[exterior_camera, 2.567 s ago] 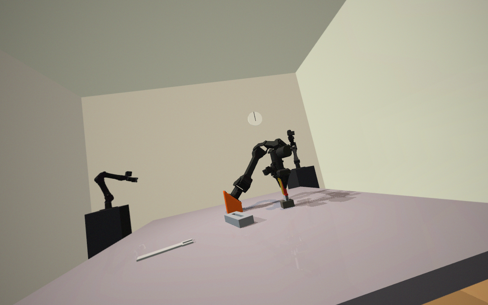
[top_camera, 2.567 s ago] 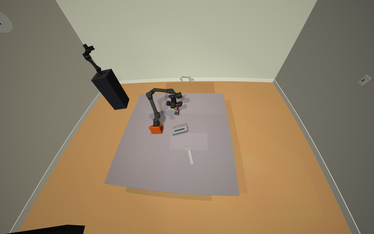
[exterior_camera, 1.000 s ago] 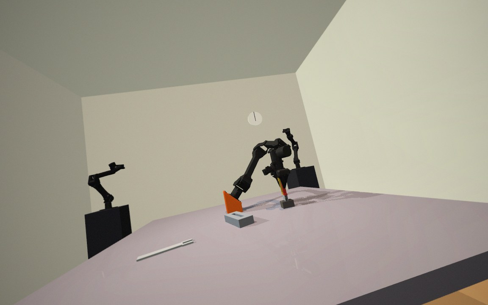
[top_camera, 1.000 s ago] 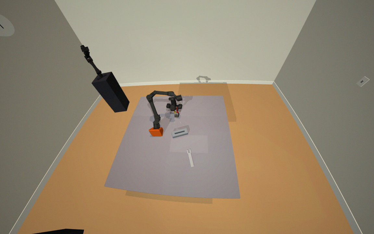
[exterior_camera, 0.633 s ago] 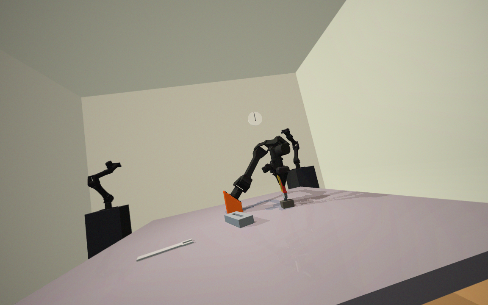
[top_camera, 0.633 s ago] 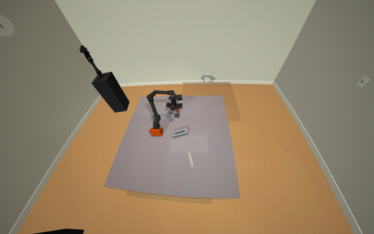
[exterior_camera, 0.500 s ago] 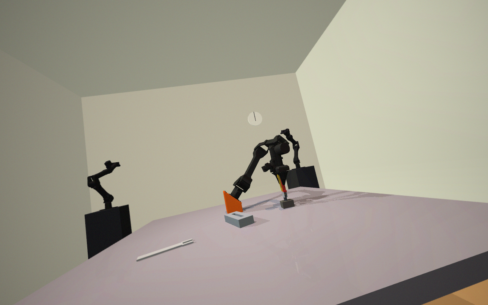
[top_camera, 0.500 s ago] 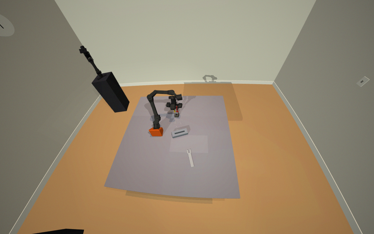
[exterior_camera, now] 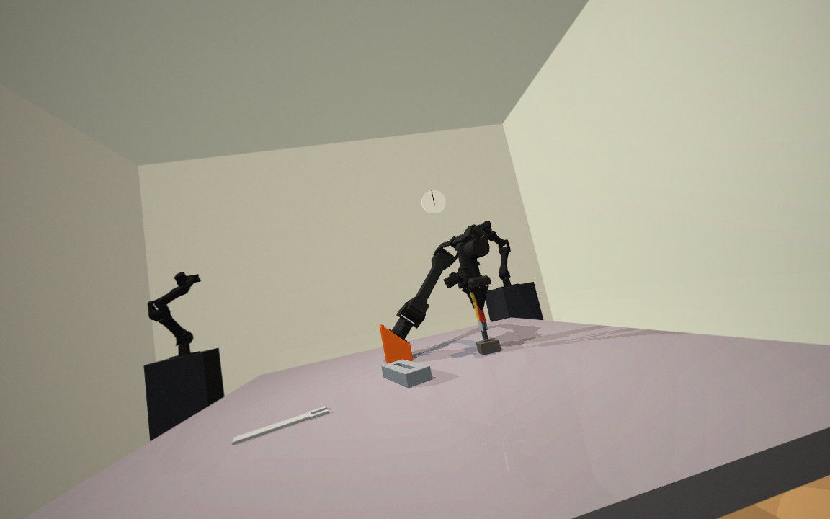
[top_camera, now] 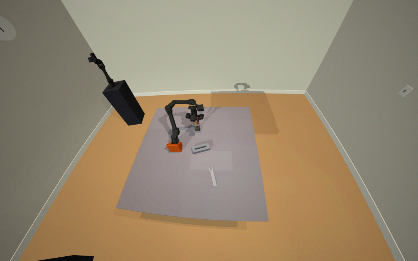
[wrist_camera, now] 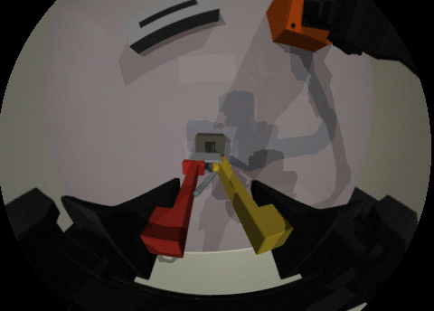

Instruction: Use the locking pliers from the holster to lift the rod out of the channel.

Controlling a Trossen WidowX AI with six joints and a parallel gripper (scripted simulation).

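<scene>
My gripper tip is 28 cm to the left of the grey channel block, 12 cm above it and 3 cm short of it. Round my gripper tip: brown holster 12 cm below, 1 cm ahead; then yellow handle 2 cm behind; then dark rod 28 cm to the right, 12 cm below, 3 cm ahead.
</scene>
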